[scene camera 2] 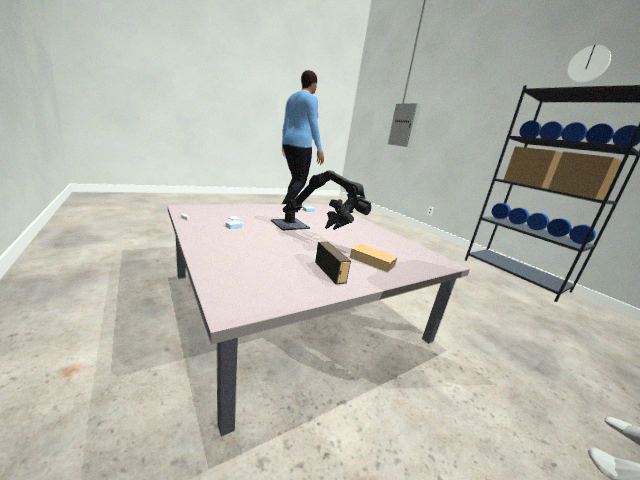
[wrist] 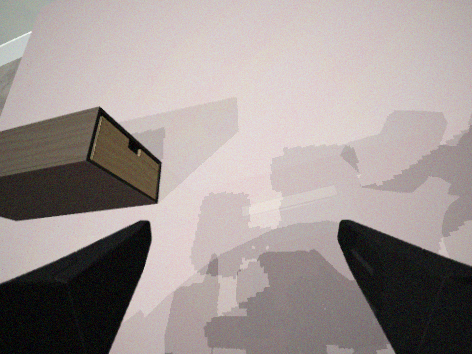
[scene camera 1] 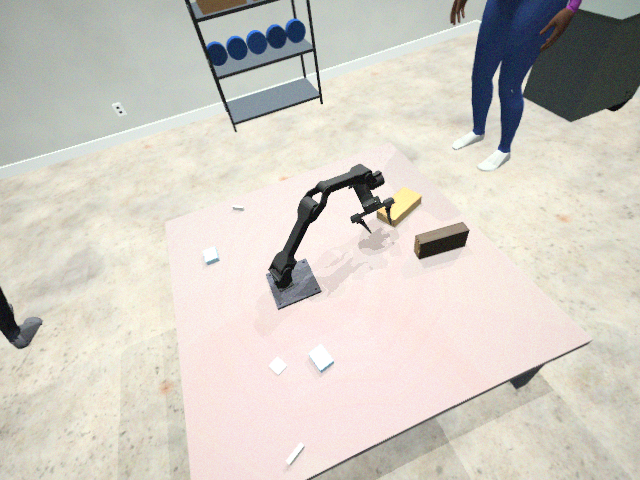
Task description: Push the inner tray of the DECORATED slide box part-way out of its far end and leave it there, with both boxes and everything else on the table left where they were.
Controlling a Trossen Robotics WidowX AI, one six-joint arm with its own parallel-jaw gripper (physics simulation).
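Frame: origin at the arm's base, x ahead, y left, z up, level; millimetres.
Seen in the pictures: gripper, fingertip midpoint: (scene camera 2: 329,228) (wrist: 246,229) (scene camera 1: 381,229); arm's base at its link origin: (scene camera 2: 289,221) (scene camera 1: 283,283).
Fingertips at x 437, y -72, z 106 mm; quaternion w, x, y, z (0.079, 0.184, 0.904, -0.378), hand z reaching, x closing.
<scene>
Pixels of each thing's top centre, then the offset from my fingertips to it. Level surfaces: height alone.
- dark brown box at its top centre: (scene camera 2: 333,250) (scene camera 1: 442,232) 187 mm ahead, 143 mm right, 16 mm down
- yellow wooden box at its top centre: (scene camera 1: 399,202) (scene camera 2: 374,252) 197 mm ahead, 132 mm left, 67 mm down
- white tile at its top centre: (scene camera 1: 277,365) 601 mm back, 222 mm right, 109 mm down
- pink table at its surface level: 116 mm down
A dark brown box (scene camera 1: 442,243) (scene camera 2: 329,262) (wrist: 45,192) stands on a long narrow side. Its lighter tray end (wrist: 125,159), with a small notch, shows flush or nearly so in the wrist view. A yellow wooden box (scene camera 1: 406,203) (scene camera 2: 373,255) lies flat beside it. No clear decoration shows on either, so I cannot tell which is the decorated one. My gripper (scene camera 1: 381,228) (scene camera 2: 332,227) (wrist: 246,229) is open and empty, above the table, on the arm-base side of the boxes. In the wrist view the brown box is beyond the left finger.
Light-blue blocks (scene camera 1: 321,358) (scene camera 1: 210,255) (scene camera 2: 233,225) (scene camera 2: 308,209), a white tile (scene camera 1: 277,365) and white sticks (scene camera 1: 295,454) (scene camera 1: 237,208) (scene camera 2: 185,217) lie on the pink table (scene camera 1: 413,330) (scene camera 2: 258,289). The arm's base plate (scene camera 1: 302,290) (scene camera 2: 297,225) is near its middle.
</scene>
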